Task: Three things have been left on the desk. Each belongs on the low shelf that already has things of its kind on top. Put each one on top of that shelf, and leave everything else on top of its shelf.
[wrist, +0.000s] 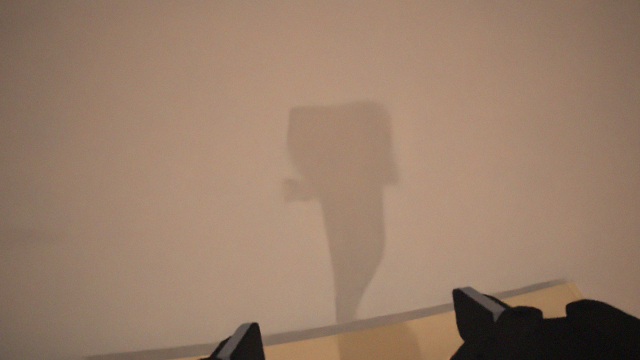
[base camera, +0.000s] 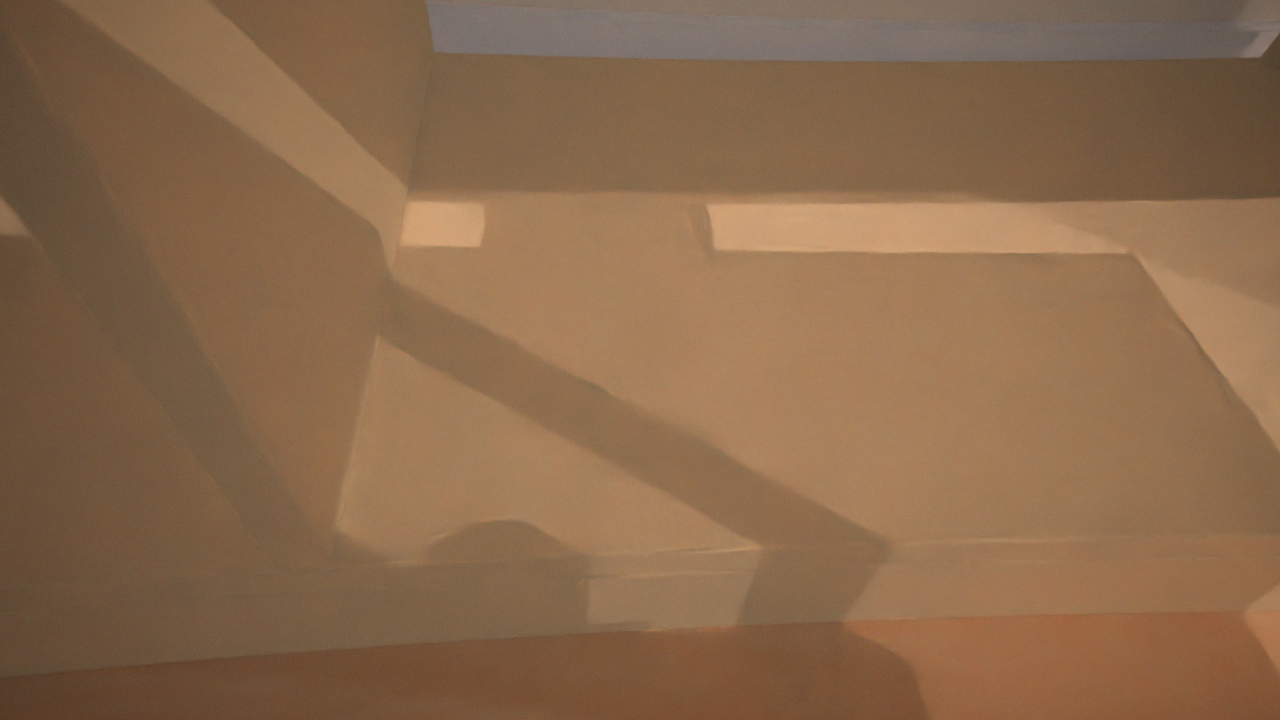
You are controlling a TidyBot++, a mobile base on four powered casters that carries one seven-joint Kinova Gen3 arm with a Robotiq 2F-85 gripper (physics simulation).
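Places are measured from the arm's base along level axes (x ahead, y left, z up), in centimetres.
Pixels of known places: gripper, fingertip midpoint: (wrist: 358,328).
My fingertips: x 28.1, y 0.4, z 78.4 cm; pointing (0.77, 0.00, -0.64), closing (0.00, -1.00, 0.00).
Observation:
Behind a point stands the place of what it marks.
My gripper (wrist: 358,328) @(x 28.1, y 0.4, z 78.4 cm) is open, with nothing between its fingers; both fingertips show along the lower edge of the wrist view. Behind them is part of a flat, pale yellow surface (wrist: 435,325) @(x 57.6, y -16.5, z 21.3 cm) with a grey strip along its far edge. Whether it is the desk or a low shelf, I cannot tell. The three things left on the desk and the things on the shelves do not show in either view. The gripper does not show in the base camera view.
A plain beige wall (wrist: 150,175) @(x 64.2, y 27.6, z 66.6 cm) (base camera: 939,385) @(x 31.1, y -17.0, z -31.8 cm) fills most of both views, with shadows cast on it. In the base camera view another wall (base camera: 268,268) @(x 27.0, y 8.3, z -21.2 cm) meets it at a corner on the left, an orange-brown floor (base camera: 537,680) @(x 21.1, y 1.1, z -39.7 cm) runs along the bottom, and a bluish strip (base camera: 805,35) @(x 62.7, y -16.7, z -31.3 cm) crosses the top.

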